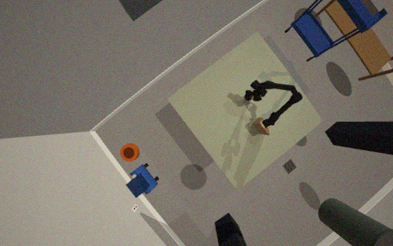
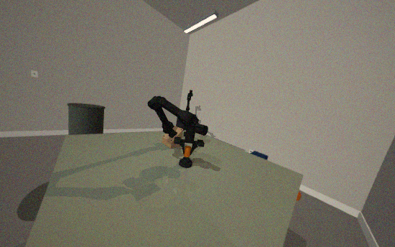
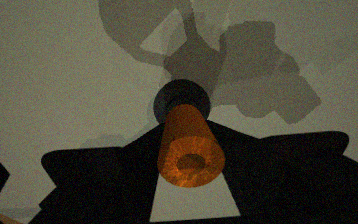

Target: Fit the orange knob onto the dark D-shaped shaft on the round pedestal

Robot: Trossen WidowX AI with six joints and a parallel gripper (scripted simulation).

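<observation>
My gripper tip is now 20 mm below the orange knob. Round my gripper tip: dark round pedestal (40 mm below).
</observation>
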